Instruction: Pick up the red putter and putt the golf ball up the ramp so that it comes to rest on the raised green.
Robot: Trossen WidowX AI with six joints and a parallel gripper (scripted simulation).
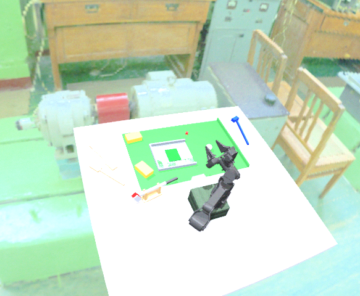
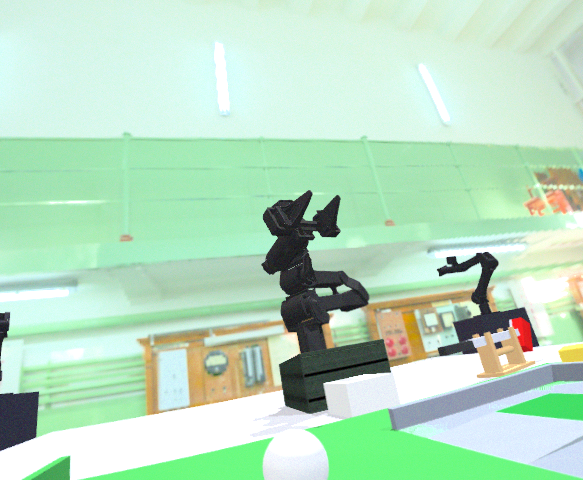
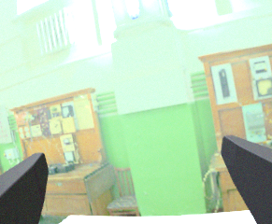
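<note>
The red putter lies 2 cm behind my gripper tip, 25 cm to the left of it and 33 cm below it. Also, from my gripper tip: white golf ball: 31 cm ahead, 15 cm to the right, 36 cm below; then small red marker: 47 cm ahead, 3 cm to the right, 37 cm below.
</note>
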